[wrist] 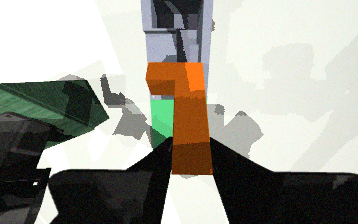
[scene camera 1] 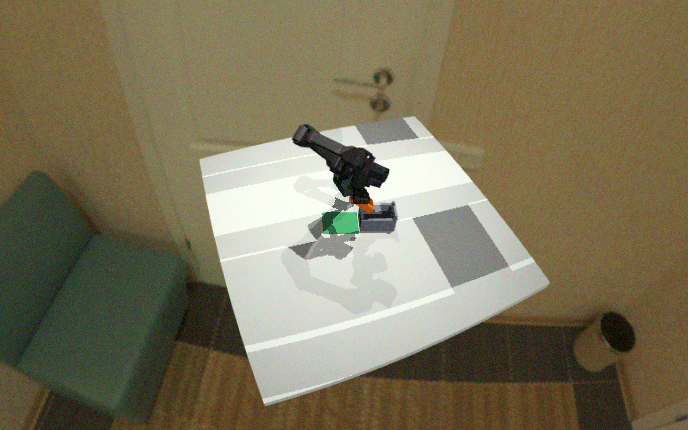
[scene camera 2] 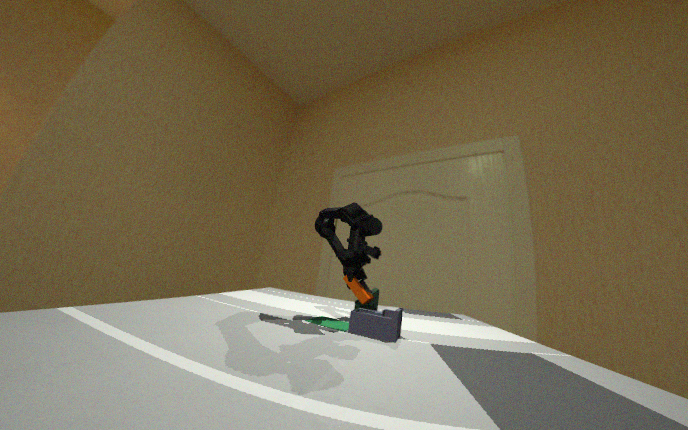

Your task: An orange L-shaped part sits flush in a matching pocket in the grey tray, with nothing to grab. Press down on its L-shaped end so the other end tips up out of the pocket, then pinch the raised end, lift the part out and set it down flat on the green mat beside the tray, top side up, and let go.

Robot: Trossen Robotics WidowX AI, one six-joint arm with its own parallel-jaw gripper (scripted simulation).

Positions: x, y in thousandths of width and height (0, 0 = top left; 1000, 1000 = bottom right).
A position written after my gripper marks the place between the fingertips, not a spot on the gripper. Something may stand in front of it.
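What my gripper (scene camera 2: 511, 655) holds is an orange L-shaped part (wrist: 535, 694), and the wrist view gives me the gripper (wrist: 529, 632) too. There is a green mat (scene camera 1: 485, 517) here besides, and I also see the mat (wrist: 454, 498) from the wrist.
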